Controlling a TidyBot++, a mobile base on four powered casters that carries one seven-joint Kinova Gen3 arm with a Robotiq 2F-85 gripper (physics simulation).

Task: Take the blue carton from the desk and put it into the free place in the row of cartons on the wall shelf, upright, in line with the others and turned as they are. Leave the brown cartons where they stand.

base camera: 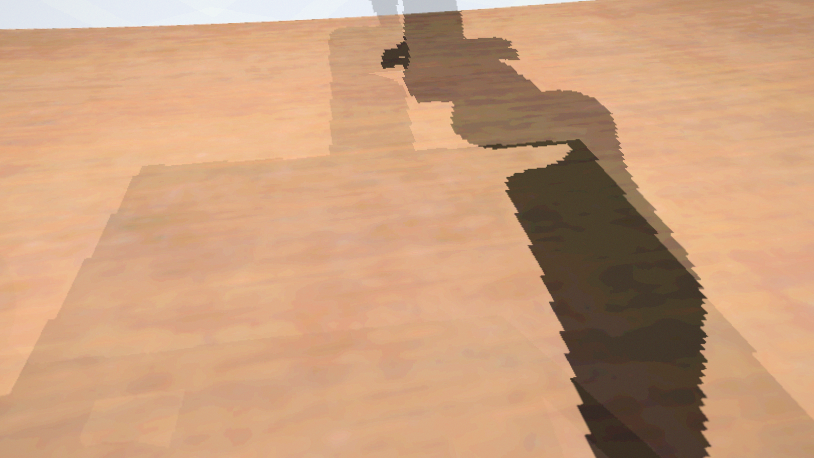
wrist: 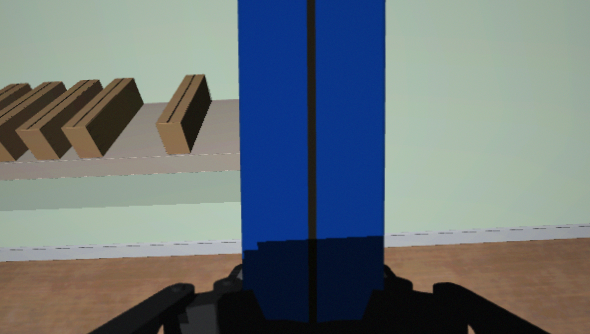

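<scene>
My gripper is shut on the blue carton, which fills the middle of the wrist view from top to bottom, with a dark stripe down its face. It is held in front of the wall, clear of the shelf in view. The wall shelf shows at the left, its right part hidden behind the blue carton. On it several brown cartons stand upright in a slanting row. A wider gap separates them from one more brown carton to the right. Neither gripper nor cartons show in the base camera view.
The pale green wall rises behind the shelf, with a white skirting strip along its foot. Below is the wooden floor, with shadows of the arm across it in the base camera view.
</scene>
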